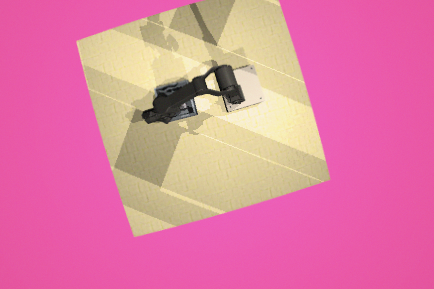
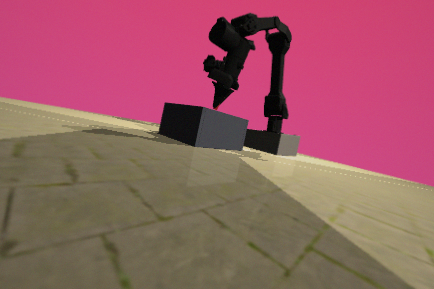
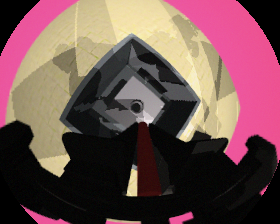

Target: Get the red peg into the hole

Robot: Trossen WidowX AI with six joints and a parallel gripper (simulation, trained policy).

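The red peg lies 3 cm above my gripper tip and 1 cm to the left of it. Round my gripper tip: grey box (9 cm below, 2 cm to the right, 1 cm ahead).
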